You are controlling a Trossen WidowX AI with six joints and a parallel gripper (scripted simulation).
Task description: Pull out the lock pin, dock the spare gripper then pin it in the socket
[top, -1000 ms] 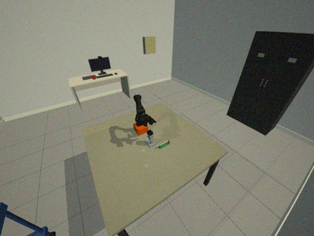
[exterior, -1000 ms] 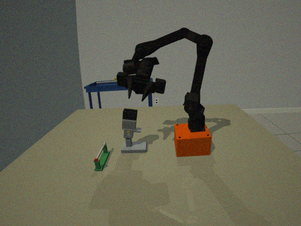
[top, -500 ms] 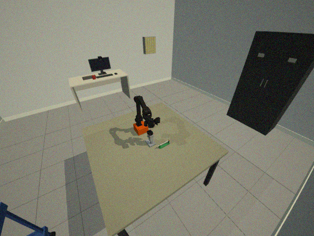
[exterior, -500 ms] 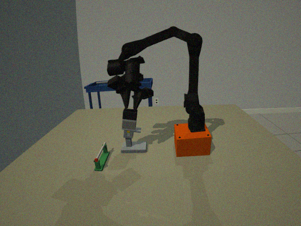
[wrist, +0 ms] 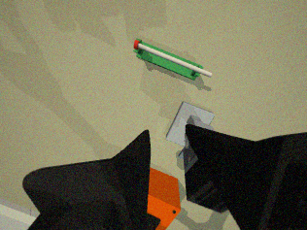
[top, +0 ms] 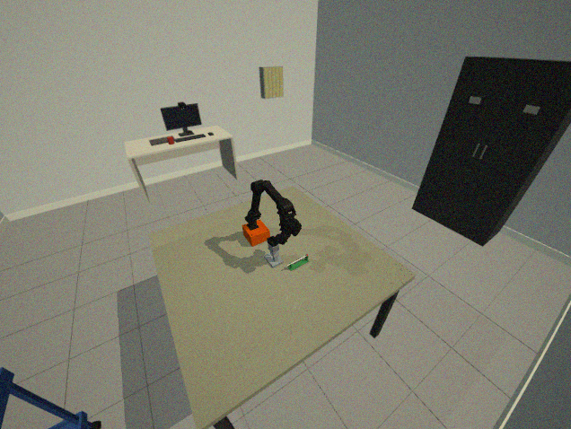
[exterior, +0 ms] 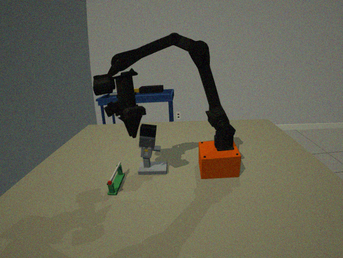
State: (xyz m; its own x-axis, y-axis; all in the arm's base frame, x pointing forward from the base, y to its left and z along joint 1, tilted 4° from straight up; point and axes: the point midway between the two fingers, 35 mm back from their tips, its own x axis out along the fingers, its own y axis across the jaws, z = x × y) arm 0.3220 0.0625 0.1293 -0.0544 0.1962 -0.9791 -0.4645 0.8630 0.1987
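The green cradle is 80 mm ahead of my gripper tip, 30 mm to the left of it and 140 mm below it. Also, from my gripper tip: socket (40 mm behind, 80 mm to the right, 120 mm below); spare gripper (40 mm behind, 80 mm to the right, 40 mm below).
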